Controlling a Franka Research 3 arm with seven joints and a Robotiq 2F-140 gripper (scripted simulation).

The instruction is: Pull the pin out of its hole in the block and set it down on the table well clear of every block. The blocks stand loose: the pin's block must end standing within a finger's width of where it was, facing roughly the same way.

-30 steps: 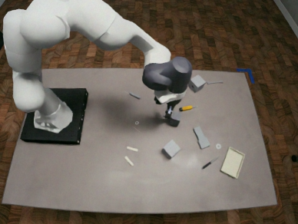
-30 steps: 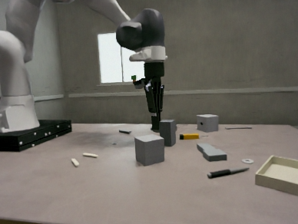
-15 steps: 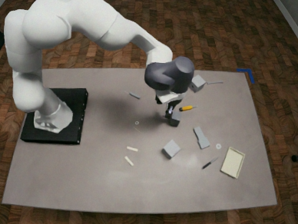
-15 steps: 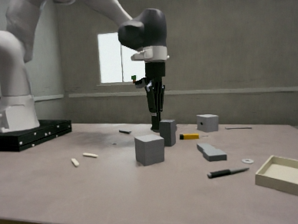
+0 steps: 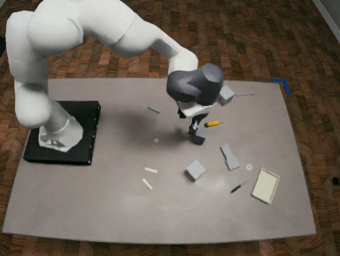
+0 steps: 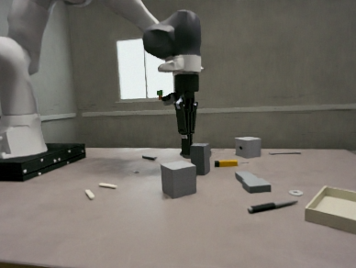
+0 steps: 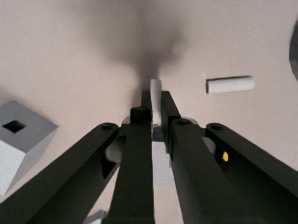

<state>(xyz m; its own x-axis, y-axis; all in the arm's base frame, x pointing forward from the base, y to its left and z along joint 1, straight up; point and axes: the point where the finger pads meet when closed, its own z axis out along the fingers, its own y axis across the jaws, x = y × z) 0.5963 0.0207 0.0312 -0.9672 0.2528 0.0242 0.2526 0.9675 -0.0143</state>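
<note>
The dark grey block is 4 cm below my hand, 4 cm ahead of it and 1 cm to the right of it. From my hand the other things lie so: round dish: 23 cm to the left, 8 cm below, 1 cm behind; cream tray: 35 cm ahead, 25 cm to the right, 8 cm below.
</note>
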